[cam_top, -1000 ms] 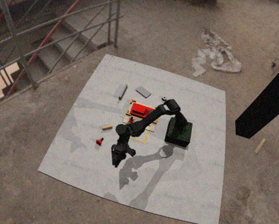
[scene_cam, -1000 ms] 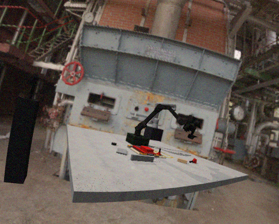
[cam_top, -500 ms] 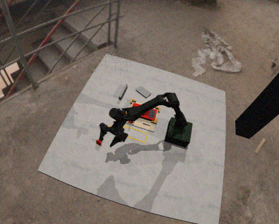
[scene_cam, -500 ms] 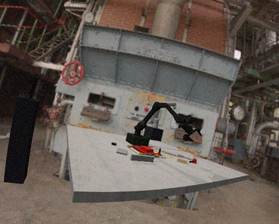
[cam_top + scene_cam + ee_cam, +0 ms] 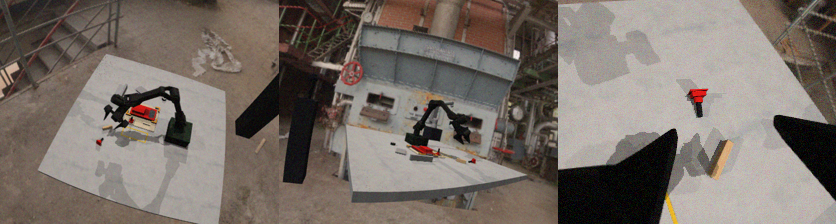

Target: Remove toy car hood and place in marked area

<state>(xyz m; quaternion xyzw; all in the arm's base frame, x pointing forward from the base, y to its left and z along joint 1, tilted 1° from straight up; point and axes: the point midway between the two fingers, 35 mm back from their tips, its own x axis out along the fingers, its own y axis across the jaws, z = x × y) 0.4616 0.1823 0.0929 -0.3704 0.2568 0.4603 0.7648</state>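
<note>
My gripper tip is now 280 mm to the left of the red hood, 150 mm past it and 110 mm above it. Round my gripper tip: wooden block (130 mm below, 50 mm to the right, 30 mm ahead); grey bar (420 mm to the right, 130 mm below, 30 mm ahead).
</note>
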